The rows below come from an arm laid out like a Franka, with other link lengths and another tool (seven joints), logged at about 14 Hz.
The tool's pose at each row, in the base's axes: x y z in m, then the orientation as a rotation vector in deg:
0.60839 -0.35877 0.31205 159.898 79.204 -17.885
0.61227 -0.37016 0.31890 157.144 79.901 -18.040
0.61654 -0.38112 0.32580 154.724 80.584 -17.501
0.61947 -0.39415 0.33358 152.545 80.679 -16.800
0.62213 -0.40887 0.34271 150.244 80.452 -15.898
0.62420 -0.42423 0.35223 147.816 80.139 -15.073
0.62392 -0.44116 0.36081 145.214 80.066 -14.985
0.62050 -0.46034 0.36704 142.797 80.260 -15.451
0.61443 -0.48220 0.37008 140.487 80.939 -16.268
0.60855 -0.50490 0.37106 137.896 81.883 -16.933
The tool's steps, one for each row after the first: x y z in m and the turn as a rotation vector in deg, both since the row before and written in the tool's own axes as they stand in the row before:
-0.00792 0.00947 -0.00626 -1.896 -1.198 -0.978
-0.00765 0.00959 -0.00595 -1.887 -0.674 -0.910
-0.01047 0.00973 -0.00587 -1.948 -0.603 -0.508
-0.01243 0.01057 -0.00639 -2.226 -0.619 -0.339
-0.01348 0.01062 -0.00603 -2.325 -0.728 -0.334
-0.01592 0.00955 -0.00397 -2.091 -1.137 -0.598
-0.01893 0.00774 -0.00027 -1.630 -1.281 -0.788
-0.02164 0.00609 0.00433 -1.232 -1.275 -1.124
-0.02159 0.00580 0.00716 -1.406 -1.228 -1.375

